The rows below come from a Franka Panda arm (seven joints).
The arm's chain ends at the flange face. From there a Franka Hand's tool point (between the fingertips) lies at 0.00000 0.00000 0.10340 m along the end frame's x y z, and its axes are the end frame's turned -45 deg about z.
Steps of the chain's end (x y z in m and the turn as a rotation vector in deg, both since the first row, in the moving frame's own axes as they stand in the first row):
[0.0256, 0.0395, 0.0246, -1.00, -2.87, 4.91]
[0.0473, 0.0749, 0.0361, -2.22, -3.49, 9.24]
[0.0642, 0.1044, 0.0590, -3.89, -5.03, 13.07]
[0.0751, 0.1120, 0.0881, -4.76, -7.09, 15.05]
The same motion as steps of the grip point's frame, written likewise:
[-0.0147, 0.0434, 0.0245, 1.32, -2.74, 4.91]
[-0.0266, 0.0842, 0.0358, 0.90, -4.04, 9.24]
[-0.0395, 0.1165, 0.0584, 0.81, -6.31, 13.07]
[-0.0406, 0.1274, 0.0870, 1.65, -8.38, 15.05]

